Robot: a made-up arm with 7 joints.
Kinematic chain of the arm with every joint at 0, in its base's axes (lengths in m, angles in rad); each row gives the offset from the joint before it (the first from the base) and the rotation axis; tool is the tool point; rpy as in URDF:
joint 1: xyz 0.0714 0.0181 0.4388 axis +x
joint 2: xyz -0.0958 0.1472 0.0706 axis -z
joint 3: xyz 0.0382 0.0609 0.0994 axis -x
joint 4: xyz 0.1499 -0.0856 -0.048 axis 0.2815 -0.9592 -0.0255
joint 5: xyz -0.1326 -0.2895 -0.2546 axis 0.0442 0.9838 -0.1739
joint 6: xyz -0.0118 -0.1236 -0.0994 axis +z
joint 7: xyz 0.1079 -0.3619 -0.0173 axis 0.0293 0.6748 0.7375
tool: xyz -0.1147 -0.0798 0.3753 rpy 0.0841 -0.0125 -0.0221
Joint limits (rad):
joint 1: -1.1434..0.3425
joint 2: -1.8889..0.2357
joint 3: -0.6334..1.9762
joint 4: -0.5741..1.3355
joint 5: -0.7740..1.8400
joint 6: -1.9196..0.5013
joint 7: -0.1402..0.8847
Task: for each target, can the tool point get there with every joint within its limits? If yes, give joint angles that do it. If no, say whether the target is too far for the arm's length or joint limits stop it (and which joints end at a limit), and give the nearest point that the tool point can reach.
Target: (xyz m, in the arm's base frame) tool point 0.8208 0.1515 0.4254
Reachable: yes | joints -0.6209 -1.3379 -0.1598 0.1075 -0.4896 0.2251 0.4642
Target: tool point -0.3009 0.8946 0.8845
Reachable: yes | joints -0.5424 -0.0699 1.6572 -0.3674 0.1806 -1.2893 0.3111
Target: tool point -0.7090 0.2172 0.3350
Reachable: no: joint limits stop it (at a limit: joint 1, joint 2, joint 3, joint 5, joint 6) | nearest point -0.5786 0.1350 0.2661 | short by 0.169 m
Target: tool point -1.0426 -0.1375 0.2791
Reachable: no: joint limits stop it (at a limit: joint 1, joint 2, joint 5, joint 6) | nearest point -0.6922 -0.1891 0.2757 | short by 0.354 m
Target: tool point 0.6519 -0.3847 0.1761
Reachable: yes | joints -1.0291 -1.2601 -0.3692 0.7885 0.2423 -0.4137 0.3461
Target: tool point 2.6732 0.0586 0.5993
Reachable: no: too far | nearest point 1.1604 0.0818 0.6263 | short by 1.513 m
